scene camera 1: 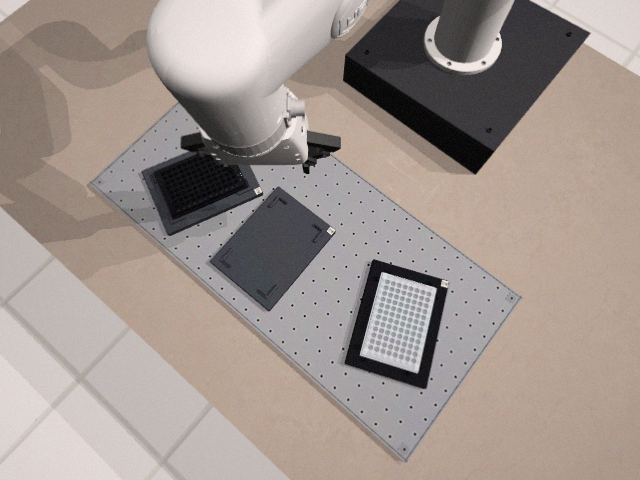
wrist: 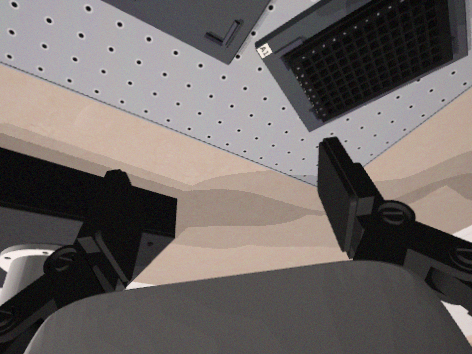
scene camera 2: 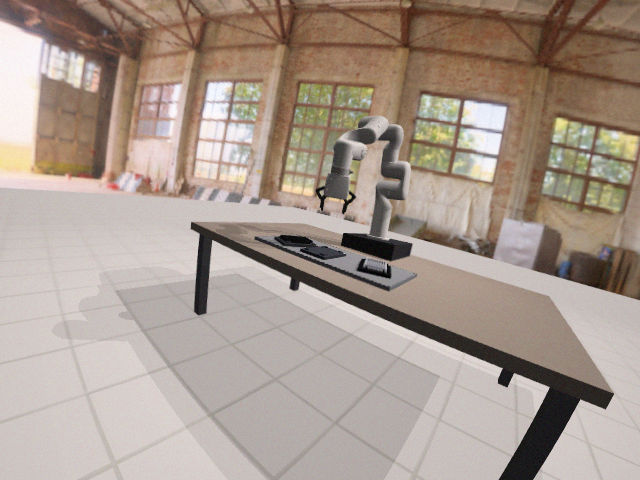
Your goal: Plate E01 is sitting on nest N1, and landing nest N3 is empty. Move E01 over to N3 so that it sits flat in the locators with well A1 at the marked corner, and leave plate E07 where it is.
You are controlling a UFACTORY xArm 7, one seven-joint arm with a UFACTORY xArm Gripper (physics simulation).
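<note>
A white well plate (scene camera 1: 399, 322) (scene camera 2: 375, 266) sits in a black nest (scene camera 1: 366, 310). A black well plate (scene camera 1: 201, 186) (scene camera 2: 295, 239) (wrist: 375, 60) sits in a dark grey nest (scene camera 1: 178, 225) (wrist: 286, 80), whose A1 label (wrist: 264, 50) is at one corner. No plate name is legible, so I cannot tell which is E01 or E07. Between them lies the empty nest N3 (scene camera 1: 273, 250) (scene camera 2: 323, 252) (wrist: 200, 22), with corner locators and a pale corner label (scene camera 1: 330, 230). My gripper (scene camera 1: 253, 155) (scene camera 2: 333, 209) (wrist: 225, 179) is open and empty, high above the board; in scene camera 1 it overlaps the black plate's edge.
The nests stand on a grey perforated board (scene camera 1: 320, 330) (scene camera 2: 398, 281) (wrist: 165, 90) on the brown table (scene camera 1: 558, 361) (scene camera 2: 491, 304). The arm's black base block (scene camera 1: 413, 98) (scene camera 2: 376, 246) stands beside the board. It also shows behind the left finger in the wrist view.
</note>
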